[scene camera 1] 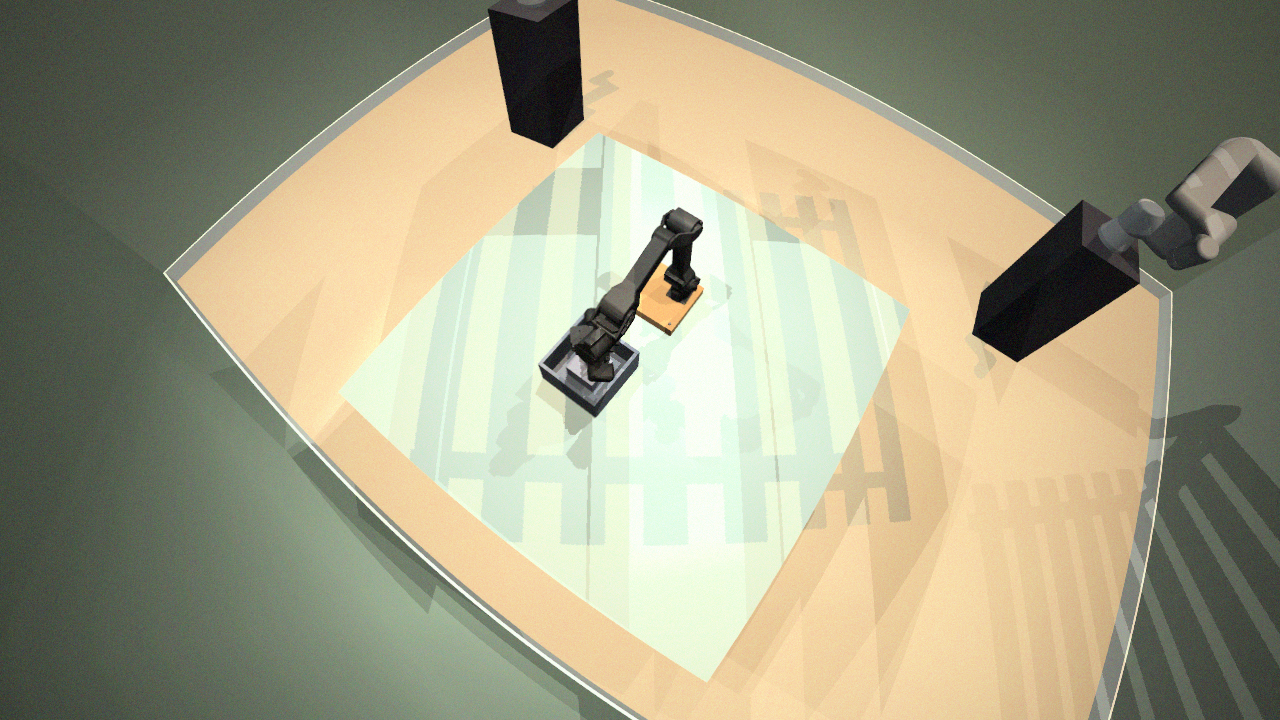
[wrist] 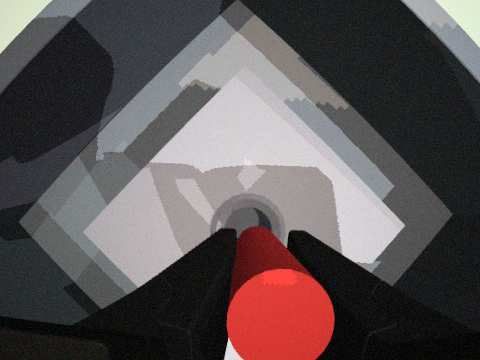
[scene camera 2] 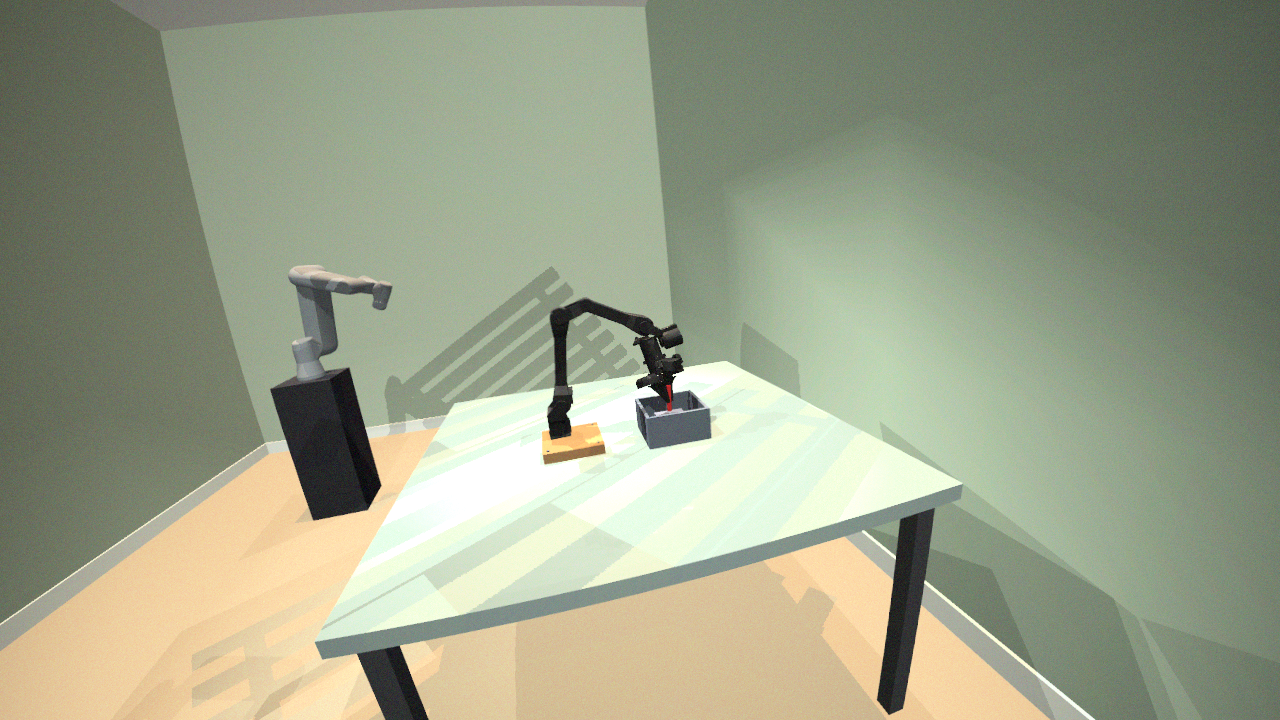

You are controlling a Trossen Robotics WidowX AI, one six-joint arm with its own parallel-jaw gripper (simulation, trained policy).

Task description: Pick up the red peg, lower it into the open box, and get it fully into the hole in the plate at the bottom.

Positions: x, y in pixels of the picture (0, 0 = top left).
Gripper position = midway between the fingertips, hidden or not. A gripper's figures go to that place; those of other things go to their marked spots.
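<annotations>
A grey box [wrist: 97, 97] lies 17 cm from the lens. The spots on the grey box and on a red peg [wrist: 273, 300] are 14 cm apart. The gripper [wrist: 261, 245] is 10 cm from the lens, the red peg 5 cm from the lens. The red peg is nearer to the lens than the grey box.
</annotations>
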